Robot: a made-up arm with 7 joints. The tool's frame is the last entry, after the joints.
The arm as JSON. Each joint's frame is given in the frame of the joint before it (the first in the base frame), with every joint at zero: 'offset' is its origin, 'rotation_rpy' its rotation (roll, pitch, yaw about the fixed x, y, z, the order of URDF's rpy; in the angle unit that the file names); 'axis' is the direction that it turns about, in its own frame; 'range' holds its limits. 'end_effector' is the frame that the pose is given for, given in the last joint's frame.
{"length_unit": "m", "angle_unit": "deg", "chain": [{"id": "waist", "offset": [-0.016, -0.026, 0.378], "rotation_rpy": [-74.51, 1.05, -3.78], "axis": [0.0, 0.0, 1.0], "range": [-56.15, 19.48]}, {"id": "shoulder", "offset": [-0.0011, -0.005, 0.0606], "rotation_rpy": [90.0, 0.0, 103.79], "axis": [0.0, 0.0, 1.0], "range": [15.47, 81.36]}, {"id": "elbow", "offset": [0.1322, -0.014, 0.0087], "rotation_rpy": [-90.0, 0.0, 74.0], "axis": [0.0, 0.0, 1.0], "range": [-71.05, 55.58]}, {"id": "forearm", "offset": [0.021, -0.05, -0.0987], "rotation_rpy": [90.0, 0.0, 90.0], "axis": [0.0, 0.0, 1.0], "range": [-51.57, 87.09]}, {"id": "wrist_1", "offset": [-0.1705, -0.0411, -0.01], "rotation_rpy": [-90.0, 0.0, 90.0], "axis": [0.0, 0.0, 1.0], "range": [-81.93, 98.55]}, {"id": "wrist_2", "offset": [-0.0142, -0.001, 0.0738], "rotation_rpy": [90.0, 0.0, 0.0], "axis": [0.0, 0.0, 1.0], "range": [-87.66, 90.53]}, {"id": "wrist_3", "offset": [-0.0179, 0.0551, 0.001], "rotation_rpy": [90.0, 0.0, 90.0], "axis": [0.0, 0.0, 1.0], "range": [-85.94, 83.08]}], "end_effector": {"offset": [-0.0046, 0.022, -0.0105], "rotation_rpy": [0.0, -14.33, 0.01]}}
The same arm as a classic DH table. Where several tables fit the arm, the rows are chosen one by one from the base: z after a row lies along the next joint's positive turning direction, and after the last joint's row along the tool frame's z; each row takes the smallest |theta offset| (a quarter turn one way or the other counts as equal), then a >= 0, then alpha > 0; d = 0 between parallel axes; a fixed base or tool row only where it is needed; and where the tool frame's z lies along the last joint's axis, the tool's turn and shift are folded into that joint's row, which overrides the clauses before.
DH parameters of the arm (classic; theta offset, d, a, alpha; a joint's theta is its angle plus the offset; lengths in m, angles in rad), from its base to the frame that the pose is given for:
base (fixed): -0.071 0.3855 -0.0141 -1.3005
waist: -1.3111 0.0325 0.0046 -1.5708
shoulder: 1.2916 0.0064 -0.023 1.5708
elbow: 1.5708 -0.2296 0.05 -1.5707
forearm: 1.5708 0.011 0.0411 1.5708
wrist_1: 0 0.2443 0.0142 -1.5708
wrist_2: -1.5708 0.002 0.0551 1.5707
wrist_3: 1.571 -0.0464 0.022 -0.2501
tool (fixed): -1.5709 0.0186 0 0
Joint limits (rad, base to tool): -0.98..0.34 0.27..1.42 -1.2401..0.9701 -0.9001..1.52 -1.4299..1.72 -1.53..1.58 -1.4999..1.45

